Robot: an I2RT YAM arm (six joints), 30 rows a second.
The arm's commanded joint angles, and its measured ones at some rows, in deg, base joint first. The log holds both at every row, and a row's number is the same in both.
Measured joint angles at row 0:
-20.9 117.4 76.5 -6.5 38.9 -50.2
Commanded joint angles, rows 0 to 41:
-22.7 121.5 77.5 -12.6 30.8 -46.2
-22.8 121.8 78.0 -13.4 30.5 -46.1
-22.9 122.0 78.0 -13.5 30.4 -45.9
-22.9 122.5 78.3 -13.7 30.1 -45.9
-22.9 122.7 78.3 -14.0 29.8 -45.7
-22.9 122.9 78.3 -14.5 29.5 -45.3
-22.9 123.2 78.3 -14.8 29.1 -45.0
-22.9 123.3 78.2 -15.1 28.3 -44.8
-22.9 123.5 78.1 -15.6 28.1 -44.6
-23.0 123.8 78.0 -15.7 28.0 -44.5
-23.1 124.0 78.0 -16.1 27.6 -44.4
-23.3 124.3 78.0 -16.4 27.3 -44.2
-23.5 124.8 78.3 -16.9 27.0 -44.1
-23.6 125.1 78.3 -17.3 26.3 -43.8
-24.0 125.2 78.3 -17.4 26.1 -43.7
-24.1 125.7 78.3 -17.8 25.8 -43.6
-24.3 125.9 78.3 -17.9 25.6 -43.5
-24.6 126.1 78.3 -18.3 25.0 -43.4
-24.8 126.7 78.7 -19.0 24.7 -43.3
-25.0 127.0 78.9 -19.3 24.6 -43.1
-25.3 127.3 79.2 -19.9 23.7 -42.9
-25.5 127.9 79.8 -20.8 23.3 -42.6
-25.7 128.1 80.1 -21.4 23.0 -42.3
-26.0 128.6 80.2 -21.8 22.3 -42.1
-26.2 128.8 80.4 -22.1 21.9 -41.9
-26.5 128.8 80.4 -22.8 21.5 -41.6
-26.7 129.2 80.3 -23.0 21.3 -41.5
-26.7 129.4 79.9 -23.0 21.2 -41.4
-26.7 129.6 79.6 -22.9 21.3 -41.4
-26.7 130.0 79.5 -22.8 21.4 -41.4
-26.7 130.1 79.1 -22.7 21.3 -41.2
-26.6 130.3 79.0 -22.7 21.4 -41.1
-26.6 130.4 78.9 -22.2 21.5 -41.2
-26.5 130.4 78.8 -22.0 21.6 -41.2
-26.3 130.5 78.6 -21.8 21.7 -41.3
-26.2 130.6 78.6 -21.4 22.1 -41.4
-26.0 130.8 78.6 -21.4 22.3 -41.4
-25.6 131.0 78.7 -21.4 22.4 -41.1
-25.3 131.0 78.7 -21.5 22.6 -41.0
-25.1 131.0 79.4 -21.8 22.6 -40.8
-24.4 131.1 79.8 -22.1 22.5 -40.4
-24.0 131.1 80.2 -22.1 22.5 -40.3
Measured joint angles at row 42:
-23.3 122.4 84.2 -12.1 39.0 -47.4
